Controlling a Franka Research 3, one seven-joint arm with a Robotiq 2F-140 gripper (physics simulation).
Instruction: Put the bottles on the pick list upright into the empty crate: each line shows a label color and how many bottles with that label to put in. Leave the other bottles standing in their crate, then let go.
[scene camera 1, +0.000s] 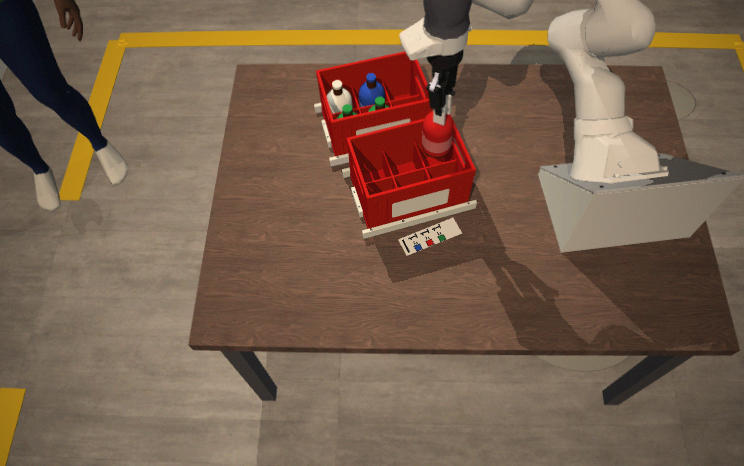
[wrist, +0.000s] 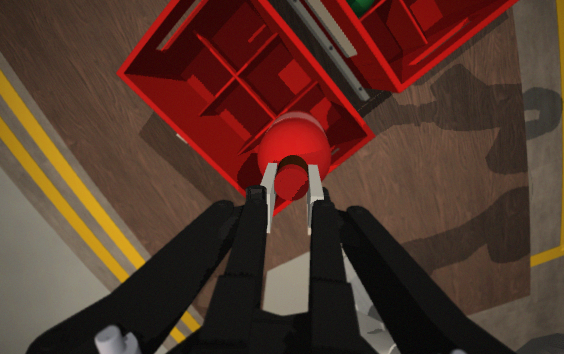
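Observation:
The gripper (scene camera 1: 440, 112) (wrist: 292, 171) is shut on the neck of the red bottle (scene camera 1: 437, 133) (wrist: 295, 140), which hangs upright at the right end of the front crate (scene camera 1: 377, 209) (wrist: 160, 96), over its back right compartment. How far its base reaches inside cannot be told. No other bottle shows in this crate. In the back crate (scene camera 1: 341, 136) (wrist: 380, 70) stand a white bottle (scene camera 1: 339, 101), a blue bottle (scene camera 1: 371, 94) and two green bottles (scene camera 1: 347, 110) (scene camera 1: 379, 102); part of a green one also shows in the wrist view. The pick list (scene camera 1: 436, 236) shows blue 1, red 1, green 1.
Pale rails (scene camera 1: 420, 219) (wrist: 345, 70) run along the crates on the wooden table (scene camera 1: 307, 285) (wrist: 415, 165). The arm's grey pedestal (scene camera 1: 636, 219) stands at the right of the table. A person's legs (scene camera 1: 54, 87) show on the floor at the left.

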